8 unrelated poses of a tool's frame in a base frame.
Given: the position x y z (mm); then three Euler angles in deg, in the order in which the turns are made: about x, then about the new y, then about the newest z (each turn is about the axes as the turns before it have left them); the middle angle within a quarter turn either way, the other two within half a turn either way.
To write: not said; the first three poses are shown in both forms.
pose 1, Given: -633.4 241.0 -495.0 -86.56 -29.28 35.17
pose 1, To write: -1.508 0.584 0.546 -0.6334 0.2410 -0.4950
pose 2, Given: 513.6 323.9 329.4 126.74 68.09 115.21
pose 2, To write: -1.830 -0.511 -1.754 0.5136 0.3239 0.3294
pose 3, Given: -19.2 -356.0 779.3 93.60 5.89 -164.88
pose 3, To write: -1.636 0.270 -3.056 -0.0192 -0.3560 0.7793
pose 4, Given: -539.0 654.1 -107.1 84.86 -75.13 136.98
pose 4, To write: -1.542 -0.664 1.811 -0.5390 0.6541 -0.1071
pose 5, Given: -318.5 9.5 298.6 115.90 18.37 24.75
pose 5, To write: 2.071 -0.525 0.086 -0.3185 0.0095 0.2986
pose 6, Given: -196.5 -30.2 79.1 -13.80 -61.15 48.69
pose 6, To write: -1.039 -0.392 1.219 -0.1965 -0.0302 0.0791
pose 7, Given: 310.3 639.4 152.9 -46.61 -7.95 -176.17
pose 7, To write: 0.822 0.046 -2.995 0.3103 0.6394 0.1529
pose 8, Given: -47.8 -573.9 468.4 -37.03 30.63 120.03
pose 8, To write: 0.760 0.323 2.042 -0.0478 -0.5739 0.4684
